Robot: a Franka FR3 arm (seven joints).
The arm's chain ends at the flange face. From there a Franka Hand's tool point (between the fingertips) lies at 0.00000 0.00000 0.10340 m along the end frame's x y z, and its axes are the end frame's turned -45 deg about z.
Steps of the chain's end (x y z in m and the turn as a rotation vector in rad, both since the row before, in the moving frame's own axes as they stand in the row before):
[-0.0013, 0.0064, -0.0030, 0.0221, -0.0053, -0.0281]
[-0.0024, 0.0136, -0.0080, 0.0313, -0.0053, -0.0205]
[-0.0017, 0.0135, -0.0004, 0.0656, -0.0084, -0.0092]
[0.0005, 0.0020, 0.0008, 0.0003, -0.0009, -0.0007]
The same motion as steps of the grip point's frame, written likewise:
[-0.0042, 0.0016, -0.0030, 0.0194, 0.0119, -0.0281]
[-0.0094, 0.0052, -0.0081, 0.0259, 0.0184, -0.0205]
[-0.0066, 0.0029, -0.0006, 0.0523, 0.0404, -0.0092]
[-0.0011, 0.0017, 0.0008, 0.0008, -0.0004, -0.0007]

